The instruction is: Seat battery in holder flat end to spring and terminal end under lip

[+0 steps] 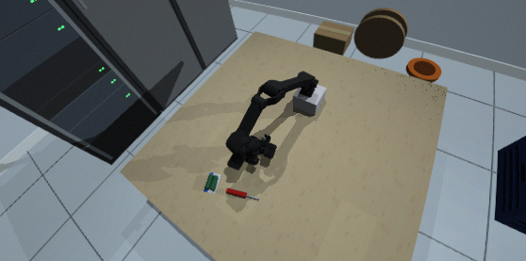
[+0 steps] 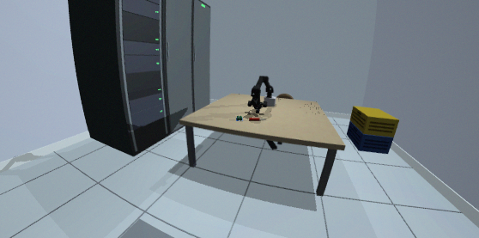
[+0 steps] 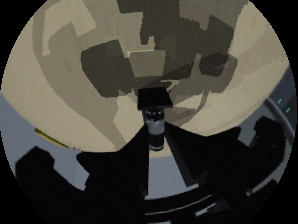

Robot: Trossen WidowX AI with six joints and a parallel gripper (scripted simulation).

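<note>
The cylindrical battery is 10 mm above my gripper tip. The rest, counted from my gripper tip: red-handled screwdriver 250 mm ahead, 40 mm to the left, 10 mm below.
</note>
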